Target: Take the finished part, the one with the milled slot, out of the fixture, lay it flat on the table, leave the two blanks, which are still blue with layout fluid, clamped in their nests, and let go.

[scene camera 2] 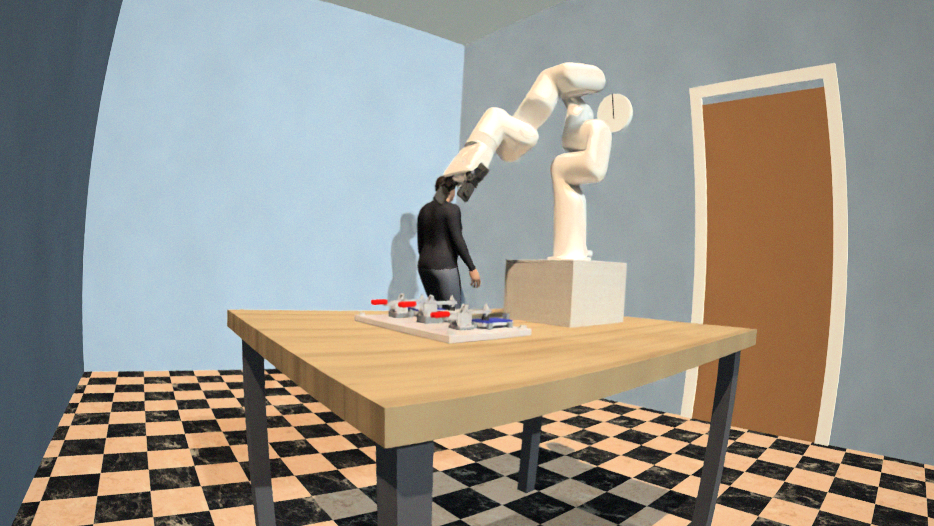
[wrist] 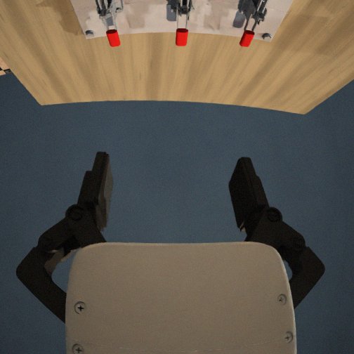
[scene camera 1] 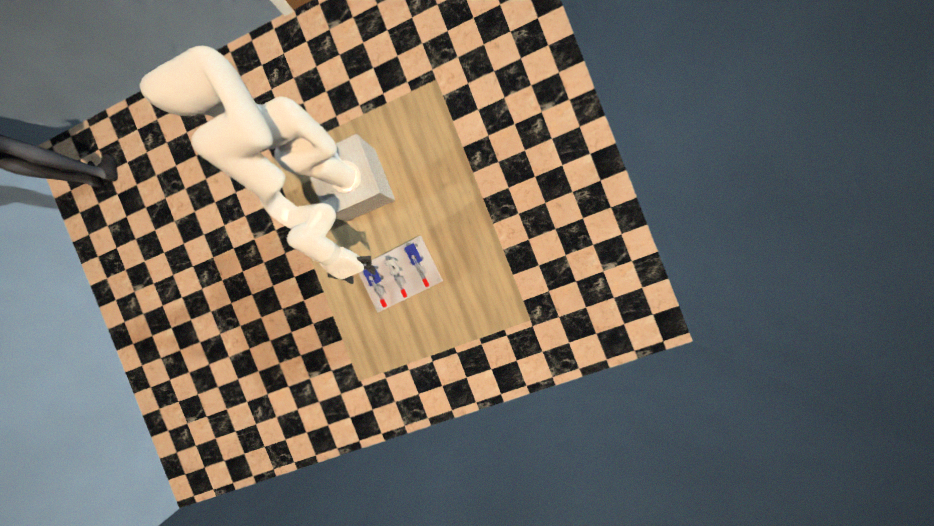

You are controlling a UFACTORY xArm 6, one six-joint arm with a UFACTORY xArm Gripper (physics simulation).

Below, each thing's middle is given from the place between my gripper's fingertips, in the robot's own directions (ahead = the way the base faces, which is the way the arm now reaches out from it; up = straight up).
Now: hand 3 cm short of the fixture plate [scene camera 1: 414,284], 2 cm to the right of it and 29 cm above it.
